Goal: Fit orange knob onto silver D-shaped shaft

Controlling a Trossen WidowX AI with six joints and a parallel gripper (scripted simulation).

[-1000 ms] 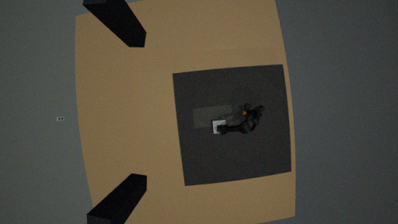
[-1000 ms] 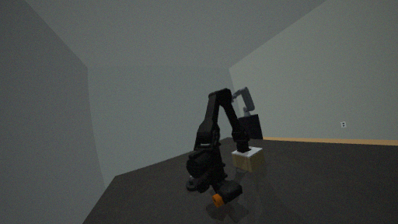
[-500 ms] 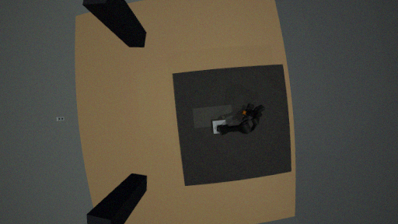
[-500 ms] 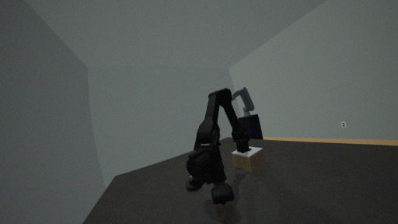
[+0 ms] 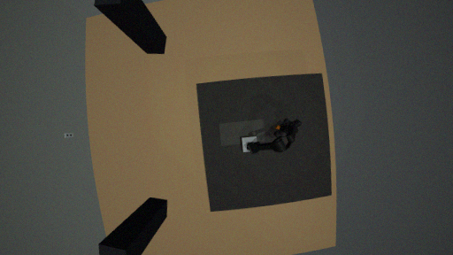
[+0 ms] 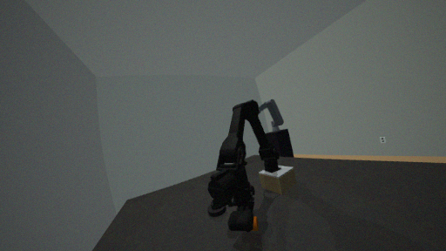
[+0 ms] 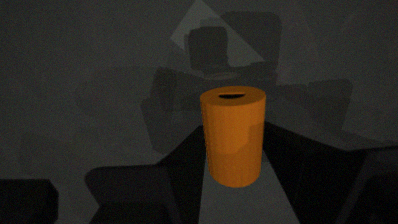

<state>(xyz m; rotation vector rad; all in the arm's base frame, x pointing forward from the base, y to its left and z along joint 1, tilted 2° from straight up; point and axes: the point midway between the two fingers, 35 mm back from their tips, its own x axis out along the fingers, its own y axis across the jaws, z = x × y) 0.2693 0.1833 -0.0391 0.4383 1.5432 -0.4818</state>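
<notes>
Now: the orange knob 10 mm behind my gripper tip, 10 mm to the left of it and 10 mm above it. From my gripper tip the other things lie so: dark round pedestal 70 mm ahead, 180 mm to the right, 10 mm above.
</notes>
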